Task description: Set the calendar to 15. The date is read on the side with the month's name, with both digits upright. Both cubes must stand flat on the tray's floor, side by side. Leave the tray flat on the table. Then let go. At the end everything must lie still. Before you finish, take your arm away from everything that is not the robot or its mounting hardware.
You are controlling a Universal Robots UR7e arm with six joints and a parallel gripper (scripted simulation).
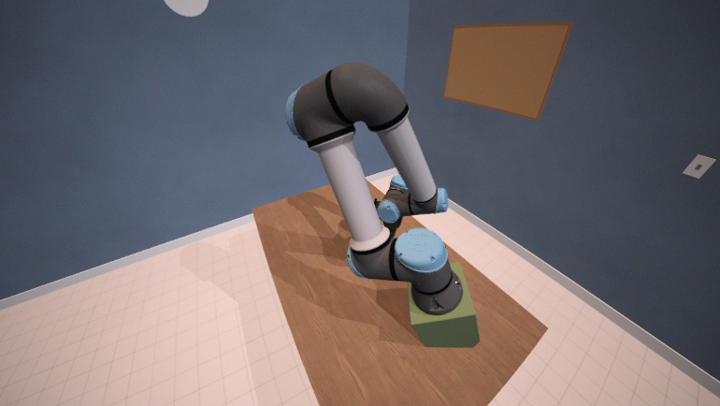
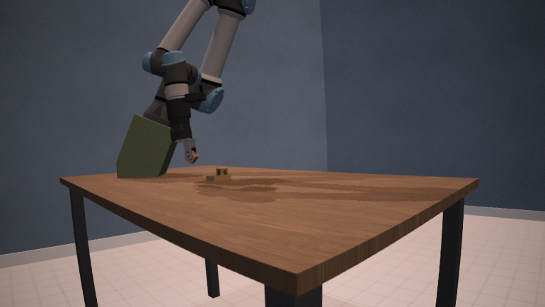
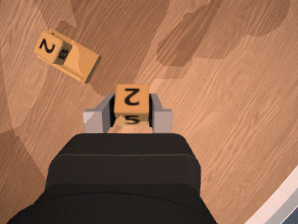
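The wooden cube lies 10 mm below my hand. From my hand the other things lie so: wooden tray 110 mm to the left, 80 mm below, 10 mm behind.
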